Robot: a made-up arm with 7 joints.
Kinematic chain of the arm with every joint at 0, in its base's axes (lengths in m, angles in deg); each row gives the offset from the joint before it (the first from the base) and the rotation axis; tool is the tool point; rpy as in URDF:
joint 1: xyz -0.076 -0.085 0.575 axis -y
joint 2: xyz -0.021 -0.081 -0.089 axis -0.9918 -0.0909 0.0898
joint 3: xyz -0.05 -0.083 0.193 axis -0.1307 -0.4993 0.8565
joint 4: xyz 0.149 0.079 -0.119 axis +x
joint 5: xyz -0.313 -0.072 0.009 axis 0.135 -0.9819 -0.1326
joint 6: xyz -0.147 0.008 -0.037 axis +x
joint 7: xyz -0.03 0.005 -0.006 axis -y
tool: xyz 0.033 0.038 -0.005 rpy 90 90 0
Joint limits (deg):
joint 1: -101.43..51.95
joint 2: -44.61..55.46
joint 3: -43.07..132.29
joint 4: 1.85..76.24
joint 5: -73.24..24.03
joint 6: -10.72..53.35
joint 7: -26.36..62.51
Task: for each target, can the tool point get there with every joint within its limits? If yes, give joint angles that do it. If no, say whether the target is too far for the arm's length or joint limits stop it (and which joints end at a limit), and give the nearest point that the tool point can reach.
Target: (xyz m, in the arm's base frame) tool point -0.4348 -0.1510 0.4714
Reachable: yes | joints 25.25 -17.14 -19.79 45.43 -13.92 24.29 33.27
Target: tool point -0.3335 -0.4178 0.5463
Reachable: yes | joints 2.40 19.89 42.85 54.30 -34.61 -4.80 26.11
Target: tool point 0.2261 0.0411 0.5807
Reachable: no: joint limits stop it (at a limit: joint 2, joint 3, joint 5, joint 6, joint 7) | nearest point 0.1291 -0.0888 0.5789 | short by 0.162 m
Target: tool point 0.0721 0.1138 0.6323
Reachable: no: joint limits stop it (at a limit: joint 1, joint 3, joint 4, joint 5, joint 6, joint 7) | nearest point 0.0671 0.0520 0.7512 | short by 0.134 m
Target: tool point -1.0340 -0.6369 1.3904
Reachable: no: too far | nearest point -0.3803 -0.3404 0.8340 | short by 0.908 m
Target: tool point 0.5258 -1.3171 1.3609
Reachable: no: too far | nearest point 0.0085 -0.4344 0.8179 | short by 1.158 m
